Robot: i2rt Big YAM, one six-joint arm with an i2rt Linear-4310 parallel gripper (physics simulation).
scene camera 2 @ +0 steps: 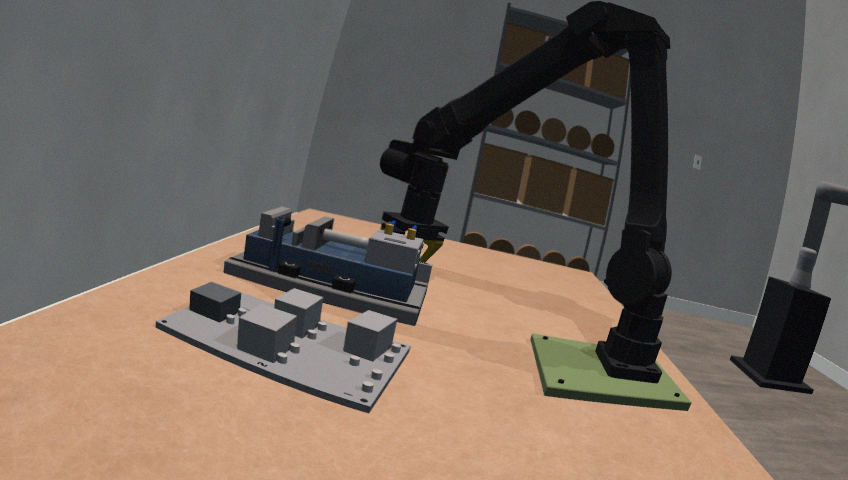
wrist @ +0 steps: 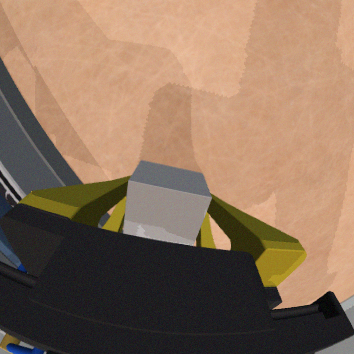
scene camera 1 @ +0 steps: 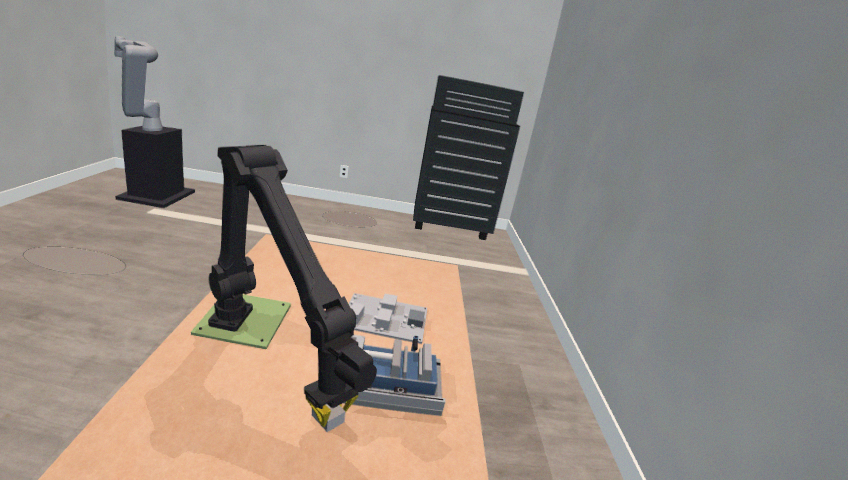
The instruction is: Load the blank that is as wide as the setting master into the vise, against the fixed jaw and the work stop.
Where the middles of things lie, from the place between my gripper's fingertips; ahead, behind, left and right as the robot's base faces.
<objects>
My hand is 90 mm short of the grey baseplate [scene camera 2: 350,301] and 160 mm to the right of it. The rest, counted from my hand: darker block [scene camera 2: 214,301] 160 mm ahead, 430 mm to the left, 10 mm above.
</objects>
